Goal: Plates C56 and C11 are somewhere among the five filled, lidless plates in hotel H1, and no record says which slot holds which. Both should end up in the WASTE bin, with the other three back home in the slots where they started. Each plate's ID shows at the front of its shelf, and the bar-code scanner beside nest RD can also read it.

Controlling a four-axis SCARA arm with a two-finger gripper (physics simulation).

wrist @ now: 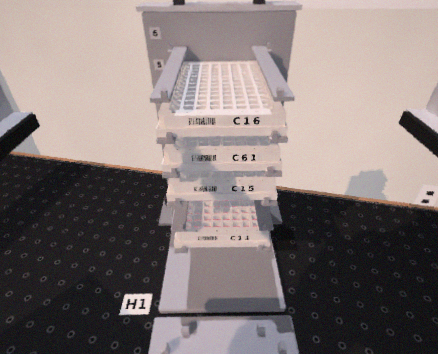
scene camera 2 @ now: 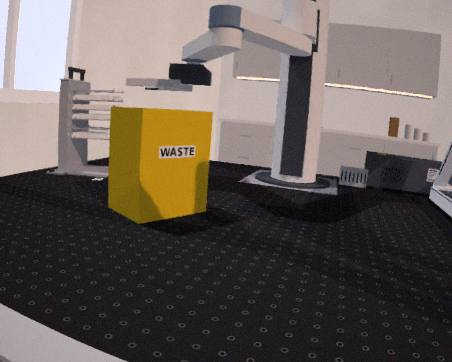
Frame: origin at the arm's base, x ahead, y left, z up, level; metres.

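Where they show: gripper, between the fingertips: [wrist: 218,98] [scene camera 2: 137,84]; arm's base, origin of its link: [scene camera 2: 292,184].
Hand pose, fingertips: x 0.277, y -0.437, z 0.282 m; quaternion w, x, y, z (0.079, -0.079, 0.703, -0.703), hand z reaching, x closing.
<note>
Things, the pixels of their top centre, and the offset from my fingertips. "spot": a spot on its surface instead.
- WASTE bin, centre of its top: [scene camera 2: 161,109] dy +0.237, dx +0.272, dz -0.070 m
- plate C16, centre of its top: [wrist: 220,82] [scene camera 2: 98,95] dy -0.122, dx +0.027, dz -0.035 m
- plate C61, centre of its top: [wrist: 220,114] [scene camera 2: 97,104] dy -0.122, dx +0.027, dz -0.063 m
- plate C15, centre of its top: [wrist: 220,143] [scene camera 2: 97,113] dy -0.122, dx +0.027, dz -0.092 m
- grey platform with small pegs, a spot on its surface: [wrist: 225,337] spot: dy -0.006, dx -0.003, dz -0.210 m
- H1 label, a spot on its surface: [wrist: 136,304] spot: dy -0.045, dx +0.109, dz -0.269 m
- slotted grey box, a spot on its surface: [scene camera 2: 353,176] spot: dy +0.639, dx -0.321, dz -0.236 m
- dark unit, a spot on its surface: [scene camera 2: 400,172] spot: dy +0.797, dx -0.311, dz -0.200 m
Hotel H1 [scene camera 2: 66,125] [wrist: 220,25] stands behind the WASTE bin [scene camera 2: 175,175] in the scene view. In the wrist view its top pair of rails is empty. Below are plate C16 [wrist: 225,121], plate C61 [wrist: 220,158], plate C15 [wrist: 220,188] and, under an open gap, plate C11 [wrist: 222,238], with pinkish wells showing. Plate C56 does not show in the hotel. The yellow bin's inside is hidden. My gripper [scene camera 2: 159,85] [wrist: 218,98] is open and empty, its fingers wide apart. It hangs above bin height and faces the hotel's front, apart from the plates.
A grey platform with small pegs [wrist: 225,337] lies in front of the hotel's base, near the H1 label [wrist: 136,304]. The robot column [scene camera 2: 298,115] stands to the right of the bin. A slotted grey box [scene camera 2: 353,176] and a dark unit [scene camera 2: 400,172] are behind at the right.
</note>
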